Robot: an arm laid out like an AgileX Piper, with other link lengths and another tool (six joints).
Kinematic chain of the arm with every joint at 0, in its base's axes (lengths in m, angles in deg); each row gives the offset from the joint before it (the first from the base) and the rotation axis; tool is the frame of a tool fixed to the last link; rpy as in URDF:
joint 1: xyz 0 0 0.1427 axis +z
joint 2: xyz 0 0 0 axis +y
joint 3: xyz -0.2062 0 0.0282 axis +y
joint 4: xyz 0.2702 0 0.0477 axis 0.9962 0 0.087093
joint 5: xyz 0 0 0 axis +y
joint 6: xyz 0.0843 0 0.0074 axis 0.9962 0 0.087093
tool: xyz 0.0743 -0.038 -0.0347 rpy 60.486 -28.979 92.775
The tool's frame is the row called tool.
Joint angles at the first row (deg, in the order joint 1, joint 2, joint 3, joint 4, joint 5, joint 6):
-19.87 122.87 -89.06 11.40 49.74 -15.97
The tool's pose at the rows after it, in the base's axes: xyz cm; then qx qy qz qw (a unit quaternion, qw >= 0):
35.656 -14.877 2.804 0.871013 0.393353 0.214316 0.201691
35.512 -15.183 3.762 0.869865 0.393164 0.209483 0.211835
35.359 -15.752 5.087 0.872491 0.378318 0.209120 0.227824
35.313 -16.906 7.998 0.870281 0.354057 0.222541 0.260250
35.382 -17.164 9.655 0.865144 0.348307 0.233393 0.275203
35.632 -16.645 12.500 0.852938 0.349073 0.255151 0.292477
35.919 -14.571 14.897 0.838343 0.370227 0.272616 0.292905
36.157 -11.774 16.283 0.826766 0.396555 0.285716 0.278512
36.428 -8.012 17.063 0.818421 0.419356 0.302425 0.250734
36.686 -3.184 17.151 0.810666 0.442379 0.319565 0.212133
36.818 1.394 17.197 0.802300 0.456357 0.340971 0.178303
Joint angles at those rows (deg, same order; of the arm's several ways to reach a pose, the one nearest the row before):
-19.81 122.51 -89.06 11.79 50.23 -16.86
-19.81 121.11 -89.00 10.09 50.96 -15.57
-20.34 119.11 -88.88 8.64 51.24 -13.36
-21.60 114.87 -88.89 7.16 51.28 -11.17
-21.80 112.45 -88.88 6.75 51.42 -10.78
-20.95 108.25 -88.89 6.63 52.22 -10.58
-17.98 104.53 -88.89 6.63 54.44 -10.58
-14.17 102.19 -88.89 7.29 56.87 -10.49
-9.38 100.67 -88.89 9.18 58.91 -9.55
-3.22 100.35 -88.97 11.73 60.05 -7.65
2.54 100.35 -89.13 14.42 59.57 -5.55

